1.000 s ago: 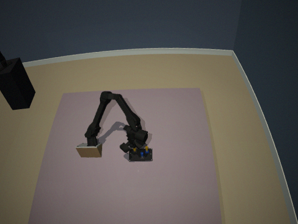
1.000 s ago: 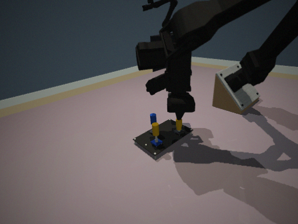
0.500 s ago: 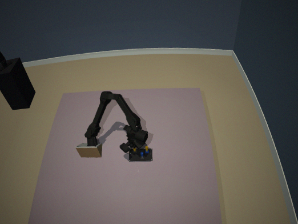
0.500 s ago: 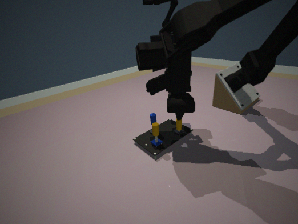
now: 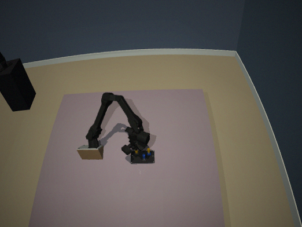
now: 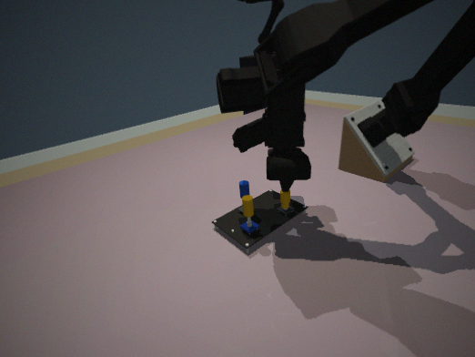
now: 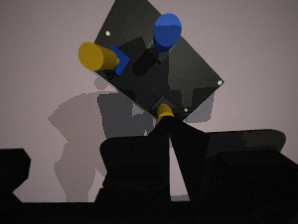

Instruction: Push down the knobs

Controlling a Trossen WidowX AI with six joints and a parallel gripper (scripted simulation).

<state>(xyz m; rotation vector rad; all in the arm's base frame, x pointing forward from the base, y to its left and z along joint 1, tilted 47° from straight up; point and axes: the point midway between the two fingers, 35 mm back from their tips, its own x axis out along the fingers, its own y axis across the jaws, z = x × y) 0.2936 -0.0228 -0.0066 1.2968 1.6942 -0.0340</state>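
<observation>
Right now my gripper tip is 8 cm short of the yellow knob and 1 cm to the left of it.
</observation>
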